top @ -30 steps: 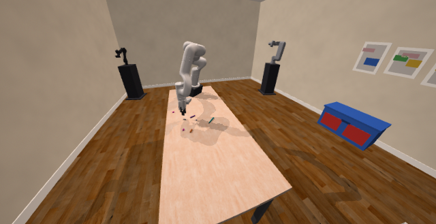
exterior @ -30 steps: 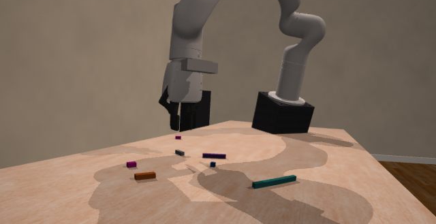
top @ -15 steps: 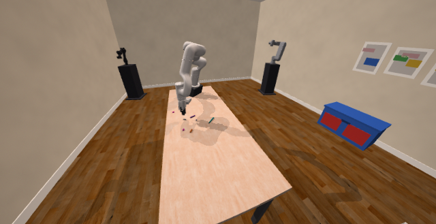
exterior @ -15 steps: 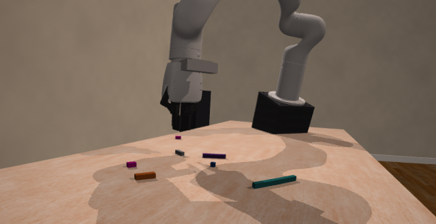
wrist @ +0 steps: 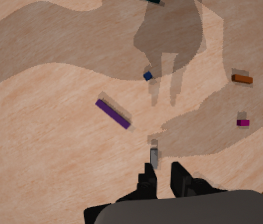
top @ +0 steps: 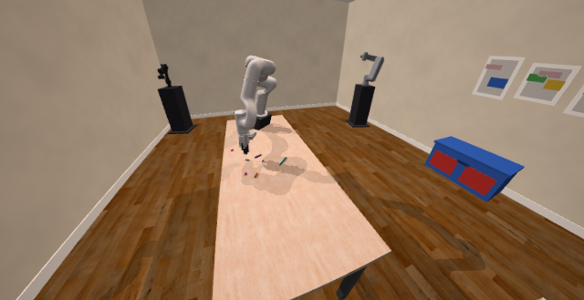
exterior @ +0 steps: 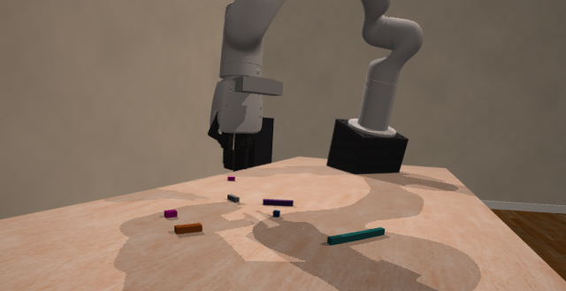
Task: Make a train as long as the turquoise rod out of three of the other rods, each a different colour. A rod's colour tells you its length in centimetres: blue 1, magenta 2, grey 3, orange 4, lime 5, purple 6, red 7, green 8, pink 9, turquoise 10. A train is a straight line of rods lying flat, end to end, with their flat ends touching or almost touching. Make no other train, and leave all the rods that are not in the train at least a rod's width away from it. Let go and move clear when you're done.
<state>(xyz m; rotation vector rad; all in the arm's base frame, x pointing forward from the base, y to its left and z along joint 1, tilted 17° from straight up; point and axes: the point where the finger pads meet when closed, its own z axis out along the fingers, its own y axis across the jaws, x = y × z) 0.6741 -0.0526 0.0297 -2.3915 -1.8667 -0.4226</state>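
My gripper is now 80 mm above the grey rod. The rest, counted from my hand: orange rod (190 mm ahead, 90 mm to the left, 80 mm below); then purple rod (80 mm to the left, 80 mm below, 40 mm behind); then blue rod (120 mm to the left, 80 mm below, 20 mm ahead).
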